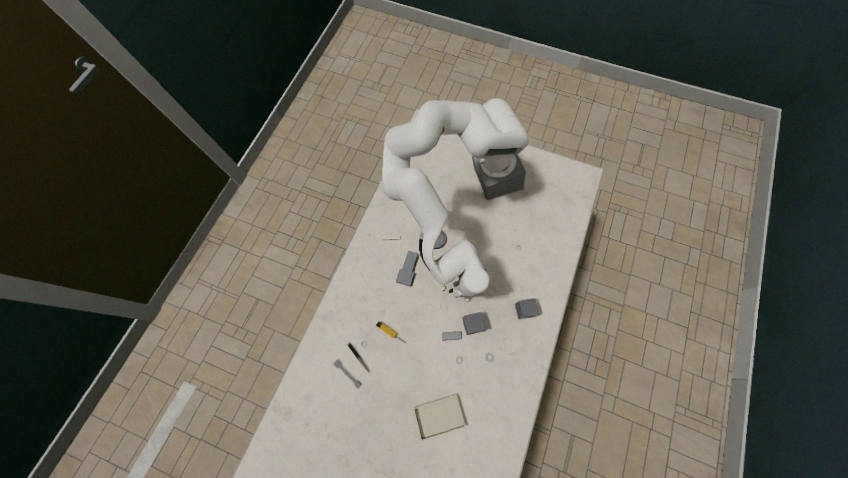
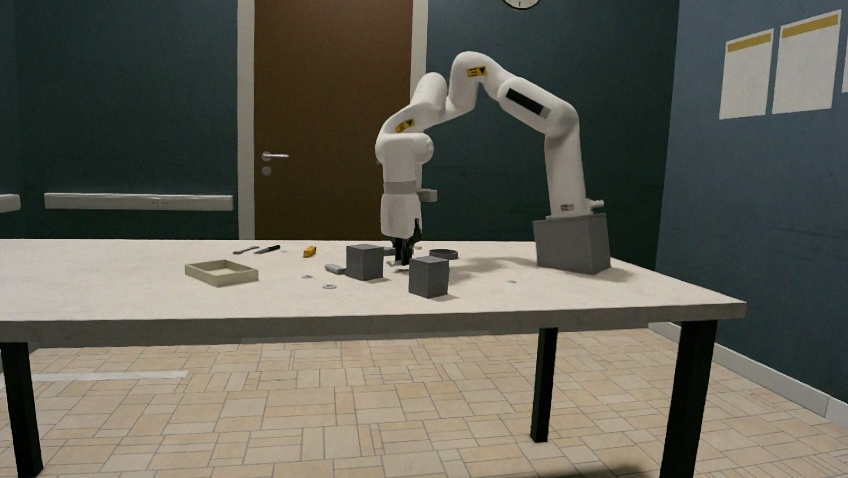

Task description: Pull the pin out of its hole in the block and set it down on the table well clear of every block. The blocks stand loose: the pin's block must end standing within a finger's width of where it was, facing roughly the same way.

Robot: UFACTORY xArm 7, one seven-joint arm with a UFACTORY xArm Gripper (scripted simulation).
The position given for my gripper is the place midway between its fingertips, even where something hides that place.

Note:
In view: my gripper [image 2: 403, 263] and a shallow tray [image 1: 444, 416].
The shallow tray also shows in image 2 [image 2: 231, 272].

